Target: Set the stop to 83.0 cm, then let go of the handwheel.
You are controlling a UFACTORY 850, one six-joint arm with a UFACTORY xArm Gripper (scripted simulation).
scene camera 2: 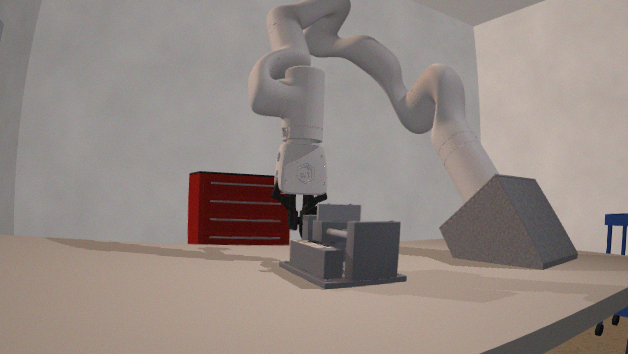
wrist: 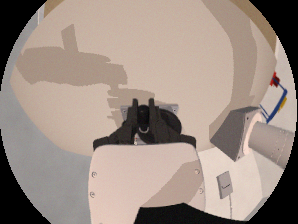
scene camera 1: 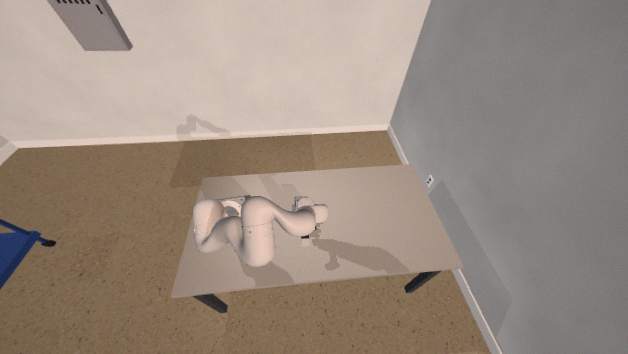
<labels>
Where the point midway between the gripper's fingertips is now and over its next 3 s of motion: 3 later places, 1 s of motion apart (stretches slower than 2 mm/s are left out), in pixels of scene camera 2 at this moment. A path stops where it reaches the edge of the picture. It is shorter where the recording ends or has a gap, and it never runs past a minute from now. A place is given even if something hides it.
My gripper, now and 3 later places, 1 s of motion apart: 298, 229; 321, 225; 315, 247; 298, 238
</labels>
